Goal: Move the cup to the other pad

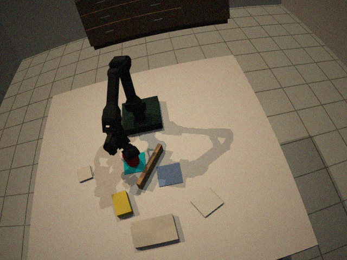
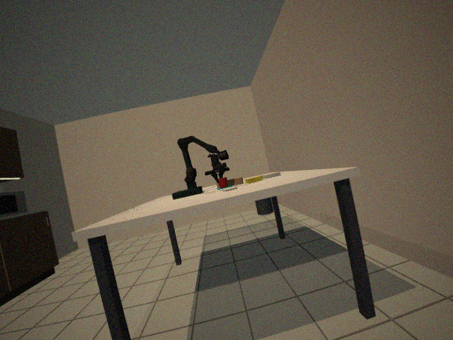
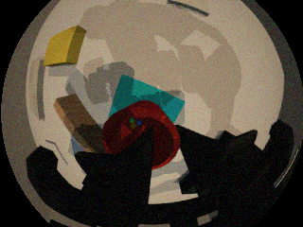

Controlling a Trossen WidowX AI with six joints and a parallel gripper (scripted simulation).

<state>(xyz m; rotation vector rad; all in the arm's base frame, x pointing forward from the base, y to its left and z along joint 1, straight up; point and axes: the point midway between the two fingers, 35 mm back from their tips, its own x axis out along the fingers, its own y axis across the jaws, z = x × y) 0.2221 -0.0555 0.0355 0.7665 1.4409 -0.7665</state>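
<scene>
Right now the red cup is 20 mm ahead of my gripper tip, 10 mm to the left of it and 10 mm below it. From my gripper tip the other things lie so: blue pad (180 mm to the left, 110 mm ahead, 50 mm below); then yellow block (250 mm ahead, 40 mm to the right, 30 mm below); then wooden bar (100 mm to the left, 70 mm ahead, 30 mm below).
</scene>
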